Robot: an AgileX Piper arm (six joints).
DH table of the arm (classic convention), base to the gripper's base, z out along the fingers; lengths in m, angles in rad. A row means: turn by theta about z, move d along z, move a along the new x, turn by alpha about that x. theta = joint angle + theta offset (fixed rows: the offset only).
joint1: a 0; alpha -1.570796; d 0.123; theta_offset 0
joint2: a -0.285; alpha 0; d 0; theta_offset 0.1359
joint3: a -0.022; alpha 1.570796; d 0; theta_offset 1.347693
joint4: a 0; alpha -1.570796; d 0.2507; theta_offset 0
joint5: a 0; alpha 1.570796; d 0; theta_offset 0
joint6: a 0; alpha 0; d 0.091; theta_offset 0
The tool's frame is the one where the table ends.
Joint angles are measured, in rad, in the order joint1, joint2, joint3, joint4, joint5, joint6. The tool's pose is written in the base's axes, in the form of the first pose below.
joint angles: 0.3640, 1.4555, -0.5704, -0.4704, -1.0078, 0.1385
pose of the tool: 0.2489, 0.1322, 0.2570, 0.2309, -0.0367, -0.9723, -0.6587, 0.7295, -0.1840
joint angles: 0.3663, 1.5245, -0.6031, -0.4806, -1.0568, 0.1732
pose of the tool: 0.2598, 0.1389, 0.2500, 0.2113, 0.0049, -0.9774, -0.6840, 0.7151, -0.1443
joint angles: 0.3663, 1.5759, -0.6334, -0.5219, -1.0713, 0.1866
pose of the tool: 0.2677, 0.1453, 0.2429, 0.2021, -0.0016, -0.9794, -0.7116, 0.6868, -0.1479
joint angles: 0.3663, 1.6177, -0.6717, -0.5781, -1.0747, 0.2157
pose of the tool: 0.2750, 0.1523, 0.2388, 0.1929, -0.0061, -0.9812, -0.7447, 0.6502, -0.1505
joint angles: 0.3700, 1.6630, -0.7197, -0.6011, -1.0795, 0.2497
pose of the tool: 0.2852, 0.1593, 0.2366, 0.1780, 0.0103, -0.9840, -0.7642, 0.6315, -0.1316
